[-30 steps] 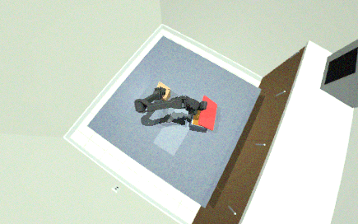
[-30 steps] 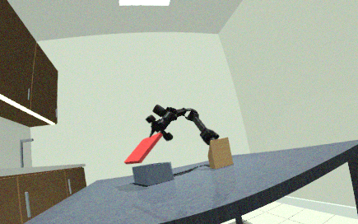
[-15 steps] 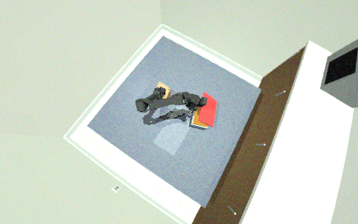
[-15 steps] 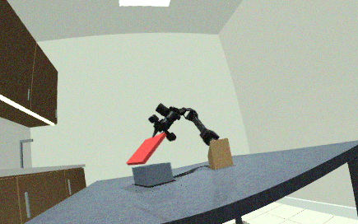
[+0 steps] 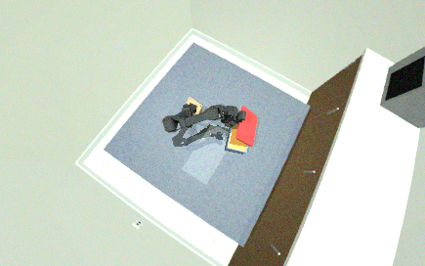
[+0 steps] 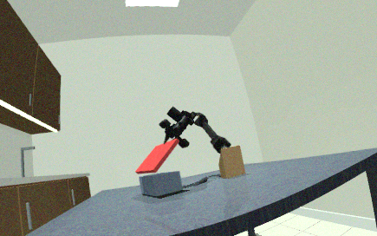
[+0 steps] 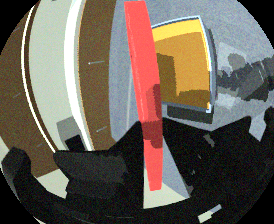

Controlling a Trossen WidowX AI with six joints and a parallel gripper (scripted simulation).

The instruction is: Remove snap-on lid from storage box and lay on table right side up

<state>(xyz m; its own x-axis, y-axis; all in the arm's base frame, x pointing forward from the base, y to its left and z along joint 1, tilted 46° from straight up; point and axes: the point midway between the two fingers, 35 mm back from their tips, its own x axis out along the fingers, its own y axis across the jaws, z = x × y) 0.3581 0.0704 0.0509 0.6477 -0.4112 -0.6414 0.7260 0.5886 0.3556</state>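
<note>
Right now the red lid is 6 cm ahead of my gripper tip, 2 cm to the left of it and 5 cm below it. The rest, counted from my gripper tip: storage box 5 cm ahead, 6 cm to the right, 19 cm below.
</note>
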